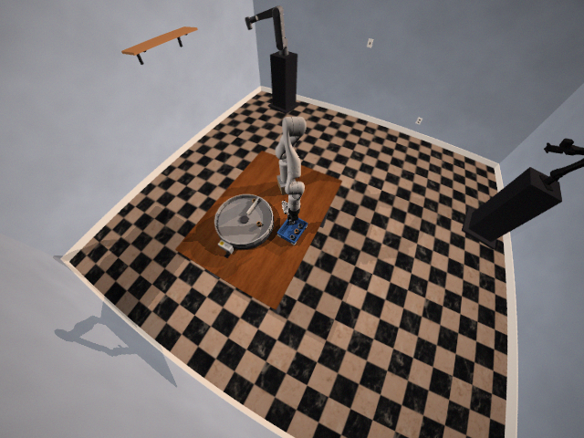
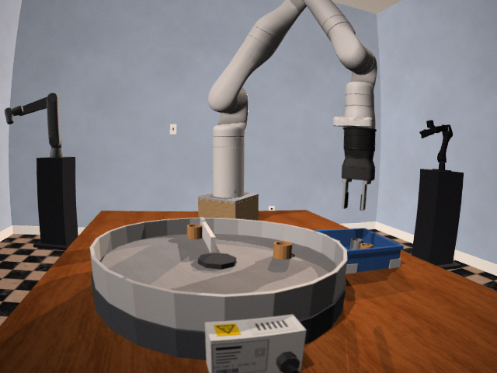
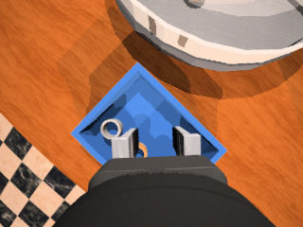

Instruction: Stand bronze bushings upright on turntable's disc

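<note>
Right now the blue crate is 110 mm below my hand, 20 mm to the left of it and 10 mm behind it. Round my hand: grey disc 300 mm to the right, 160 mm ahead, 80 mm below.
</note>
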